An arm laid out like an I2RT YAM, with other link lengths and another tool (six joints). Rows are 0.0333 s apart.
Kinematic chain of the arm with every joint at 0, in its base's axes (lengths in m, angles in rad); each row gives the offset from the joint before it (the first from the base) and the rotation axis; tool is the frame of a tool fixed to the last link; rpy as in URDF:
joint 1: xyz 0 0 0.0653 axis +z
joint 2: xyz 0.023 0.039 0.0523 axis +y
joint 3: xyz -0.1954 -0.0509 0 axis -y
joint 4: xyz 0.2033 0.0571 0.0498 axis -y
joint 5: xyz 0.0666 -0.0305 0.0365 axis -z
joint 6: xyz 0.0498 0 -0.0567 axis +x
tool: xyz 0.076 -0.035 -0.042 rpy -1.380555 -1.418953 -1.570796
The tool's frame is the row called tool.
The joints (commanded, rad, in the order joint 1, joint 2, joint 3, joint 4, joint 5, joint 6), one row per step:
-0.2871, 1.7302, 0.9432, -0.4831, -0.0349, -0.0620
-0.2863, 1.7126, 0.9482, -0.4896, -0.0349, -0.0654
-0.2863, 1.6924, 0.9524, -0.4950, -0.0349, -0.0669
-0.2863, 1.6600, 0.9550, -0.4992, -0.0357, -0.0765
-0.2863, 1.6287, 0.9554, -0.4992, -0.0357, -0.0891
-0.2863, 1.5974, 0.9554, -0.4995, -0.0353, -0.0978
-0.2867, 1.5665, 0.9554, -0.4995, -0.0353, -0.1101
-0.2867, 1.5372, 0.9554, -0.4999, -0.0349, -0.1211
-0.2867, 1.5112, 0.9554, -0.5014, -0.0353, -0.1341
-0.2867, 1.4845, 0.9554, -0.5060, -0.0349, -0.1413
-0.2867, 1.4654, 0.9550, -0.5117, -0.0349, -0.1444
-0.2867, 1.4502, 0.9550, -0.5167, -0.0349, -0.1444
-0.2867, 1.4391, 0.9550, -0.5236, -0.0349, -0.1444
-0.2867, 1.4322, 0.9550, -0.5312, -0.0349, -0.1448
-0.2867, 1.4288, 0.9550, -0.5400, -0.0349, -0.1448
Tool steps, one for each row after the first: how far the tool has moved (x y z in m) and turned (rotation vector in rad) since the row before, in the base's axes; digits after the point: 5 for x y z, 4 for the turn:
0.00233, -0.00063, 0.00465, -0.0056, -0.0153, 0.0040
0.00237, -0.00076, 0.00509, -0.0058, -0.0181, 0.0014
0.00346, -0.00131, 0.00757, -0.0112, -0.0292, 0.0093
0.00334, -0.00150, 0.00714, -0.0136, -0.0295, 0.0117
0.00285, -0.00124, 0.00713, -0.0125, -0.0289, 0.0078
0.00273, -0.00140, 0.00720, -0.0139, -0.0286, 0.0107
0.00231, -0.00117, 0.00691, -0.0134, -0.0266, 0.0096
0.00179, -0.00098, 0.00618, -0.0127, -0.0223, 0.0116
0.00091, -0.00060, 0.00616, -0.0101, -0.0203, 0.0060
-0.00002, -0.00011, 0.00413, -0.0052, -0.0121, 0.0027
-0.00013, 0.00004, 0.00328, -0.0029, -0.0098, 0.0000
-0.00073, 0.00022, 0.00221, -0.0012, -0.0040, 0.0000
-0.00107, 0.00030, 0.00119, 0.0000, 0.0007, 0.0003
-0.00148, 0.00044, 0.00030, 0.0015, 0.0052, 0.0000

